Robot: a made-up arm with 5 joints. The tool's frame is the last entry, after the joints.
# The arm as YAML. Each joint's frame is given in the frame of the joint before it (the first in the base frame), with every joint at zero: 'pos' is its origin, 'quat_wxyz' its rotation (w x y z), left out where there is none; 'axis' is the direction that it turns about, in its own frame. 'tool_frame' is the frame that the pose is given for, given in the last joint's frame.
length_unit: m
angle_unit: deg
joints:
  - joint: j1
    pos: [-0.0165, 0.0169, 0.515]
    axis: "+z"
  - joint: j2
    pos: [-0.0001, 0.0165, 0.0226]
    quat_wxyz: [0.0, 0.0, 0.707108, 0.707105]
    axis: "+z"
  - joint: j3
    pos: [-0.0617, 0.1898, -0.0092]
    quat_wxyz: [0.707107, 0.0, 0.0, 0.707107]
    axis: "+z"
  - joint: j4
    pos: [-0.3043, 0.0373, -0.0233]
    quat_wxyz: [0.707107, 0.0, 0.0, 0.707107]
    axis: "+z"
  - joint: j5
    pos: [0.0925, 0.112, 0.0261]
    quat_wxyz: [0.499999, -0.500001, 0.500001, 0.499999]
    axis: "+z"
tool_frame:
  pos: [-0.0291, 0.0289, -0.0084]
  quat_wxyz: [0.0, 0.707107, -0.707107, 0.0]
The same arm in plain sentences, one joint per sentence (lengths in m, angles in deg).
The arm has five revolute joints in a row. What follows holds with every joint at zero, and every direction is one of the base frame's. The first joint lies 0.0165 m along -x and 0.0169 m along +y and 0.515 m along +z from the base frame's origin and turns about +z. The second joint lies 0.0001 m along -x and 0.0165 m along +y and 0.0226 m along +z from the first joint and turns about +y. The third joint lies 0.0617 m along +x and 0.0092 m along -y and 0.1898 m along +z from the second joint and turns about +y. The fourth joint lies 0.0373 m along +x and 0.0233 m along -y and 0.3043 m along -z from the third joint and turns about +y. The fifth joint lies 0.0925 m along +x and 0.0261 m along +y and 0.112 m along -z from the fourth joint and turns about -z. The tool frame, which is the frame that the pose is given for, lies 0.0289 m along -x and 0.0291 m along +y and 0.0084 m along +z from the fifth joint; its axes are the base frame's turned by roll 0, pitch 0 and yaw 0 deg (as in URDF: about the fixed x, then y, then z).
